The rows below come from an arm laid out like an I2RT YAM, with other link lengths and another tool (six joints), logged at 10 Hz.
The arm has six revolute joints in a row. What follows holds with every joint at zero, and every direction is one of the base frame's. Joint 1 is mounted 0.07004 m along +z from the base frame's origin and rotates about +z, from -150 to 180 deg. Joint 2 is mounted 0.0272 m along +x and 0.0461 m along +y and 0.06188 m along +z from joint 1 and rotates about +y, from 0 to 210 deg. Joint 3 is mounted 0.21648 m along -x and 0.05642 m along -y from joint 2 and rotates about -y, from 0 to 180 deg. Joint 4 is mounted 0.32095 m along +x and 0.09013 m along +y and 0.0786 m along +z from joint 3 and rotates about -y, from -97 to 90 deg. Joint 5 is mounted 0.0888 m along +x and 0.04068 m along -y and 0.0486 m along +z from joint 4 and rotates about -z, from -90 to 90 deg. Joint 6 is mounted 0.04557 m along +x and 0.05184 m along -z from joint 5 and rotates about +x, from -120 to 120 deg. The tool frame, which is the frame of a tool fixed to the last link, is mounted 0.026 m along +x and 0.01 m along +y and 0.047 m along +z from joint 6; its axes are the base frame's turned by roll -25.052, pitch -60.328 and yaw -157.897 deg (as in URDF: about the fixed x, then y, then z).
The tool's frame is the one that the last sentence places.
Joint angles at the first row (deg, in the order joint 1, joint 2, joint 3, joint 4, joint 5, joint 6):
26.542 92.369 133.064 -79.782 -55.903 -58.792
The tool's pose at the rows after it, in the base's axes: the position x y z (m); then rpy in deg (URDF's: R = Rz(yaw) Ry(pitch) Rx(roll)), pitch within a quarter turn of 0, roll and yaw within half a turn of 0:
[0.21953 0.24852 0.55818 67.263 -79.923 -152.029]
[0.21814 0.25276 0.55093 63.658 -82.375 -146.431]
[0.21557 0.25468 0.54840 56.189 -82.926 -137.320]
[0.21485 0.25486 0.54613 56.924 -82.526 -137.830]
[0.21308 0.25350 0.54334 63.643 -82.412 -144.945]
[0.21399 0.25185 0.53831 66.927 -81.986 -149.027]
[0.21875 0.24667 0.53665 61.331 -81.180 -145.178]
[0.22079 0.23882 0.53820 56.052 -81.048 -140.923]
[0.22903 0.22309 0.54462 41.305 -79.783 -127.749]
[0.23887 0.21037 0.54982 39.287 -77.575 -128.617]
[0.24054 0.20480 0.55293 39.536 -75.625 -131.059]
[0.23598 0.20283 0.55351 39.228 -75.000 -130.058]
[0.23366 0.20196 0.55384 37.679 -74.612 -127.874]
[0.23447 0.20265 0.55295 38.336 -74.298 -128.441]
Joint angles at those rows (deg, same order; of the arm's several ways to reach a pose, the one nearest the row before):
26.543 93.339 133.245 -84.444 -56.071 -61.430
27.332 94.132 132.983 -86.829 -57.214 -62.577
27.860 94.046 132.194 -87.364 -58.620 -63.194
27.949 92.991 130.349 -86.314 -58.713 -63.370
27.863 91.759 128.677 -86.044 -57.835 -63.893
27.513 89.566 125.085 -84.032 -57.216 -63.718
26.283 87.016 121.216 -80.522 -57.568 -61.966
24.789 85.961 120.238 -80.331 -58.532 -61.613
21.454 85.258 119.885 -79.549 -61.866 -60.562
18.550 83.765 118.221 -75.688 -62.932 -58.280
17.493 80.865 114.704 -70.496 -62.665 -55.028
17.403 79.894 113.820 -70.397 -63.539 -55.367
17.404 79.365 113.204 -70.136 -64.421 -55.282
17.490 79.190 112.678 -69.347 -64.423 -55.194

